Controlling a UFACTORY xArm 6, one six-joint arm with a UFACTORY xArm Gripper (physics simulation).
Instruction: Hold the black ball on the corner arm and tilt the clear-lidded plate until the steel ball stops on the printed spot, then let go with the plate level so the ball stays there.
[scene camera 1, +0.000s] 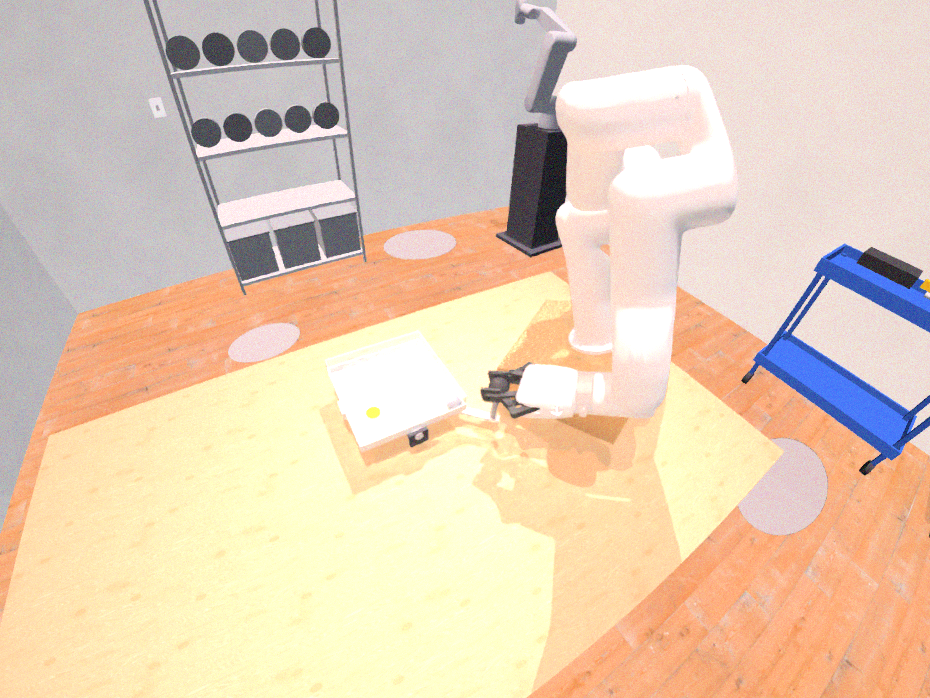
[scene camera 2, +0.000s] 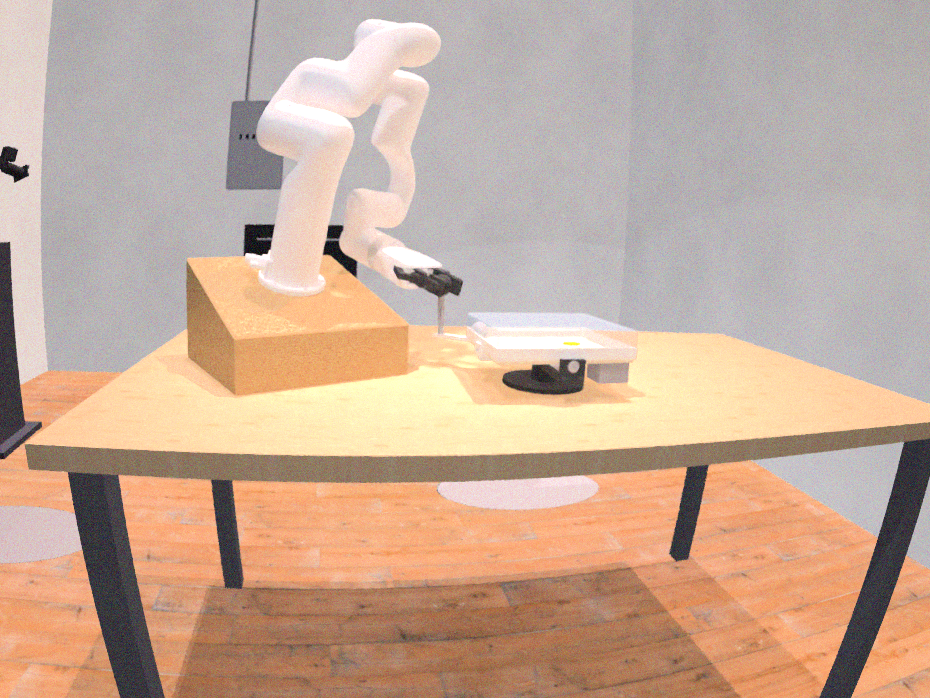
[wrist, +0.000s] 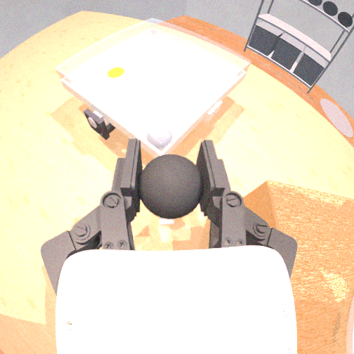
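The clear-lidded plate (scene camera 1: 405, 383) (scene camera 2: 525, 351) (wrist: 165, 75) stands on a black base (scene camera 2: 542, 381). It looks near level, though a slight tilt is hard to judge. The printed yellow spot (scene camera 1: 373, 412) (scene camera 2: 571, 344) (wrist: 116, 72) is uncovered. The steel ball (wrist: 159, 136) lies in the plate's corner nearest my gripper, away from the spot. My gripper (scene camera 1: 491, 384) (scene camera 2: 444, 282) (wrist: 169, 153) is shut on the black ball (wrist: 171, 189), a finger on each side. The ball tops the thin post of the corner arm (scene camera 1: 494, 410) (scene camera 2: 440, 314); in the wrist view it hides most of the post.
The wooden table (scene camera 1: 262, 555) (scene camera 2: 450, 428) carries the plate and the sloped wooden block (scene camera 2: 323, 353) (wrist: 310, 225) under my arm. A small grey block (scene camera 2: 609, 371) shows below the plate's far side. A blue cart (scene camera 1: 833, 383) and a shelf rack (scene camera 1: 259, 215) stand beyond the table.
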